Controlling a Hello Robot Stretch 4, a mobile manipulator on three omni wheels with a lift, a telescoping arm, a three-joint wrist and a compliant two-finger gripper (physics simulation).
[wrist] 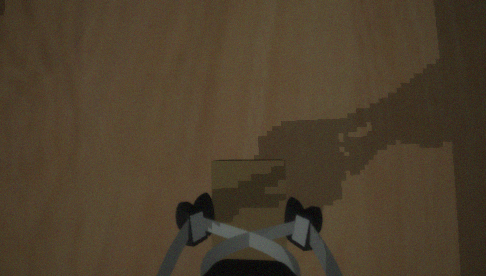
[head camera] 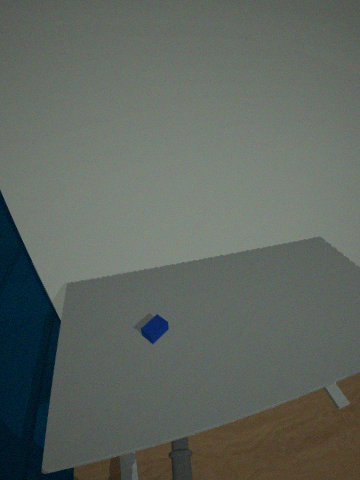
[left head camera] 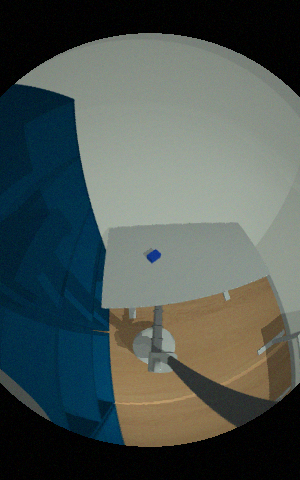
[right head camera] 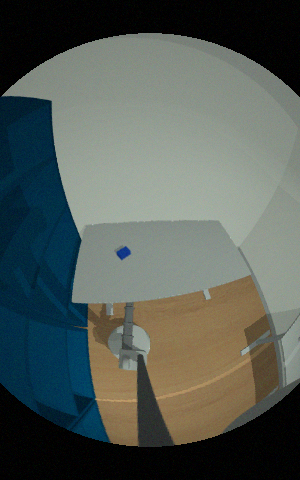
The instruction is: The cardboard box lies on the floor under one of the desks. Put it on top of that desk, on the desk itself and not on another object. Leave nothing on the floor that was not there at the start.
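Places are measured from the robot's base along level axes (x ahead, y left, z up), in millimetres.
Pixels of known places: gripper, fingertip midpoint: [wrist: 248, 212].
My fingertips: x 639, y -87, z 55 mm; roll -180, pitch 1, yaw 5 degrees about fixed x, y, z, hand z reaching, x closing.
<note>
Behind a point stands the place of what it marks.
The cardboard box [wrist: 240, 172] {x 629, y -51, z 82 mm} is tan and shows at the lower middle of the wrist view. My gripper [wrist: 248, 212] {x 639, y -87, z 55 mm} is shut on it, with one dark fingertip pressed to each side. The box's shadow lies offset to the upper right on the floor, so the box looks a little raised. The desk [head camera: 240, 345] {x 584, y -257, z 692 mm} [left head camera: 205, 260] {x 667, y -367, z 692 mm} [right head camera: 175, 260] {x 647, y -346, z 693 mm} has a plain grey top, with my arm [head camera: 181, 460] {x 292, y -2, z 477 mm} [left head camera: 157, 325] {x 185, y 0, z 489 mm} [right head camera: 128, 320] {x 204, y -5, z 477 mm} reaching in below its front edge. The gripper and box are hidden under the desktop in the head views.
A small blue block [head camera: 155, 328] {x 662, y 61, z 737 mm} [left head camera: 154, 256] {x 654, y 56, z 737 mm} [right head camera: 123, 253] {x 653, y 57, z 737 mm} sits on the desktop, left of its middle. A tall blue cabinet-like piece [head camera: 22, 340] {x 799, y 742, z 506 mm} [left head camera: 45, 200] {x 896, y 1072, z 1100 mm} [right head camera: 35, 200] {x 914, y 962, z 1056 mm} stands close along the desk's left side. A wall [head camera: 180, 150] {x 1131, y -86, z 1276 mm} rises behind the desk.
</note>
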